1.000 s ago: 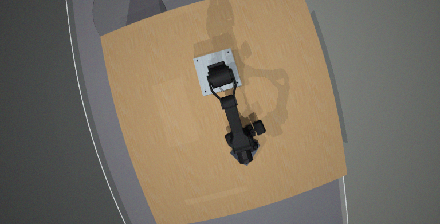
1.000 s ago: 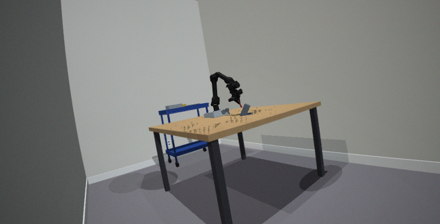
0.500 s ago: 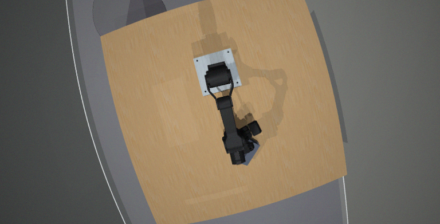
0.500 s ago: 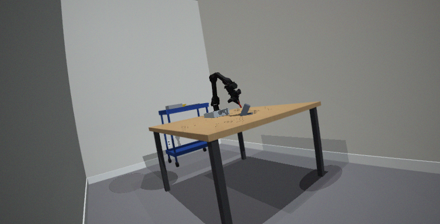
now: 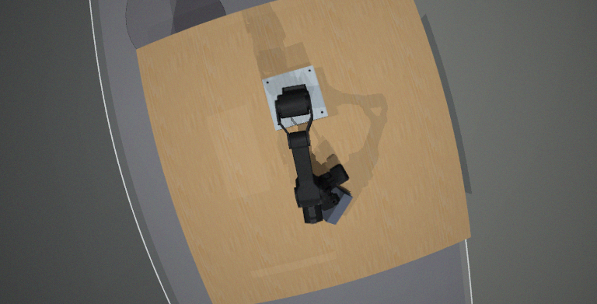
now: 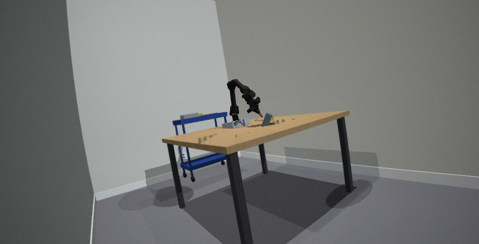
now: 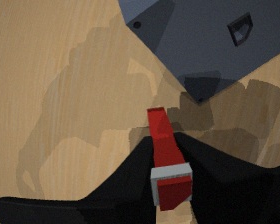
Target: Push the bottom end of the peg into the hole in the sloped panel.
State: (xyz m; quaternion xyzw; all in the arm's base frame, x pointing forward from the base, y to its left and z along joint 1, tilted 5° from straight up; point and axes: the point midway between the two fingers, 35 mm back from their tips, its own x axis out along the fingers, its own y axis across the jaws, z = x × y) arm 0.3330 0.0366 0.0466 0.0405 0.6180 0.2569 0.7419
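The sloped panel lies 100 mm ahead of my gripper tip, 10 mm to the right of it and 60 mm below it. From my gripper tip the other things lie so: red peg 10 mm to the right, 10 mm above.
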